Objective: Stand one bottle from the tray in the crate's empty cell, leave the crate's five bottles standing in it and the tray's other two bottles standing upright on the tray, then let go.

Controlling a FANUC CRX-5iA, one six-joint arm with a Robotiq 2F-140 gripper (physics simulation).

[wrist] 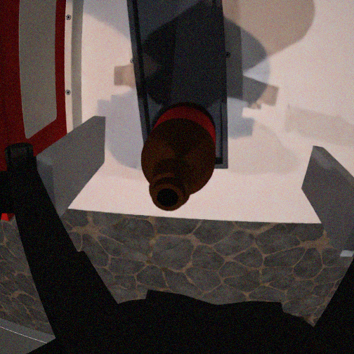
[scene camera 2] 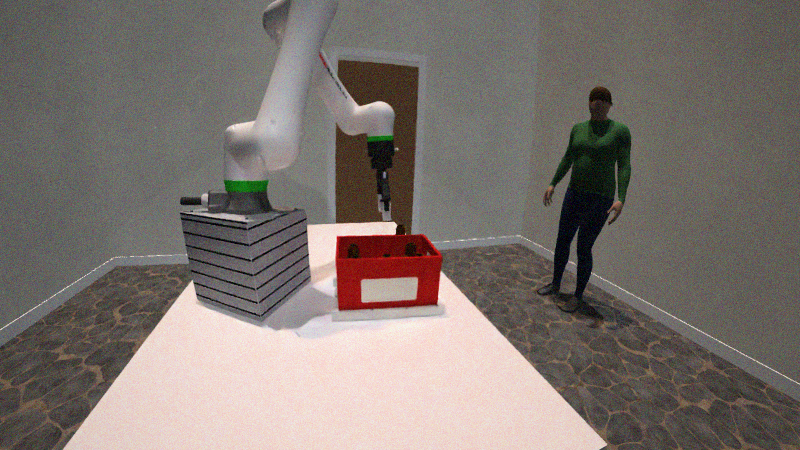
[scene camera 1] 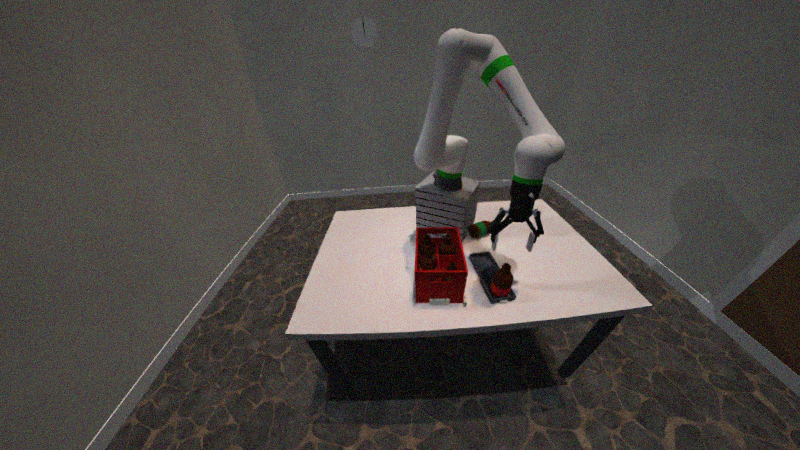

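Where they show: gripper, fingertip midpoint: (scene camera 2: pixel 384 215) (scene camera 1: pixel 510 249); arm's base, origin of the base link: (scene camera 2: pixel 246 210) (scene camera 1: pixel 448 184).
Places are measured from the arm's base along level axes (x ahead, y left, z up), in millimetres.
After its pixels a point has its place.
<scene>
The red crate (scene camera 1: pixel 439 286) {z -167, x 513, y -185 mm} (scene camera 2: pixel 386 267) {z -114, x 352, y -240 mm} (wrist: pixel 61 75) holds several brown bottles; their tops show dimly in scene camera 1, where a cell on its right side looks empty. The dark tray (scene camera 1: pixel 480 259) {z -260, x 318, y 76 mm} (wrist: pixel 197 65) lies right of the crate. One brown bottle with a red label (scene camera 1: pixel 502 281) {z -158, x 548, y 48 mm} (wrist: pixel 180 150) stands upright at its front end. A green-labelled brown bottle (scene camera 1: pixel 478 229) {z -202, x 158, y 126 mm} lies on its side on the table behind the tray, partly hidden by a finger. The tray's third bottle does not show. My gripper (scene camera 1: pixel 512 242) {z -75, x 472, y 105 mm} (scene camera 2: pixel 384 213) {z -75, x 472, y 105 mm} (wrist: pixel 208 152) is wide open and empty, above and behind the red-labelled bottle.
The striped robot base block (scene camera 1: pixel 439 208) {z -79, x 103, y -74 mm} (scene camera 2: pixel 223 263) {z -112, x -65, y -114 mm} stands behind the crate, close to the lying bottle. The white table (scene camera 1: pixel 363 279) {z -265, x 330, y -483 mm} (scene camera 2: pixel 313 391) {z -265, x 122, y -452 mm} has its front edge a little beyond the tray's front end. A person (scene camera 2: pixel 598 162) stands on the floor beyond the table.
</scene>
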